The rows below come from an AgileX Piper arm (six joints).
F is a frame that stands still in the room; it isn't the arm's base.
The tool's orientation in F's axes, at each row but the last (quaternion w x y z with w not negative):
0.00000 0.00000 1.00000 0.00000
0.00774 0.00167 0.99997 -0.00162
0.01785 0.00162 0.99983 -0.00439
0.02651 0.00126 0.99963 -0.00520
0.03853 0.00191 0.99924 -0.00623
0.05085 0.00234 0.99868 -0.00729
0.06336 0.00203 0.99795 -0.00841
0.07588 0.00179 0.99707 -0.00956
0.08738 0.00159 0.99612 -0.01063
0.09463 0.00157 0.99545 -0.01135
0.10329 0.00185 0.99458 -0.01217
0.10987 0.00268 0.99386 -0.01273
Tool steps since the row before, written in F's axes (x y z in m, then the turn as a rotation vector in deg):
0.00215 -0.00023 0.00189 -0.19 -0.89 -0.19
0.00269 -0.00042 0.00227 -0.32 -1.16 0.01
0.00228 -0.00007 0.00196 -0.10 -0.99 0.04
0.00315 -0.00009 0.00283 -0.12 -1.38 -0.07
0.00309 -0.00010 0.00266 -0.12 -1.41 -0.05
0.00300 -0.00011 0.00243 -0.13 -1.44 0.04
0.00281 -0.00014 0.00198 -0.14 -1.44 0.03
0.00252 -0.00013 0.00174 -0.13 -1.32 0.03
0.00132 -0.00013 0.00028 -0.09 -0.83 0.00
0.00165 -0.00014 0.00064 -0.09 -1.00 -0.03
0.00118 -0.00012 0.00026 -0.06 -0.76 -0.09
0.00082 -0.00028 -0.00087 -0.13 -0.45 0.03
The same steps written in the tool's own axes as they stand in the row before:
-0.00215 -0.00023 -0.00189 0.19 -0.89 0.19
-0.00273 -0.00042 -0.00223 0.32 -1.16 -0.01
-0.00235 -0.00008 -0.00188 0.10 -0.99 -0.03
-0.00330 -0.00011 -0.00266 0.12 -1.38 0.08
-0.00329 -0.00012 -0.00241 0.12 -1.41 0.06
-0.00323 -0.00013 -0.00211 0.12 -1.44 -0.03
-0.00304 -0.00016 -0.00161 0.13 -1.44 -0.02
-0.00275 -0.00015 -0.00134 0.12 -1.32 -0.02
-0.00135 -0.00013 -0.00004 0.09 -0.83 0.00
-0.00174 -0.00015 -0.00031 0.09 -1.00 0.04
-0.00121 -0.00012 -0.00001 0.08 -0.76 0.09
-0.00061 -0.00025 0.00103 0.12 -0.45 -0.05

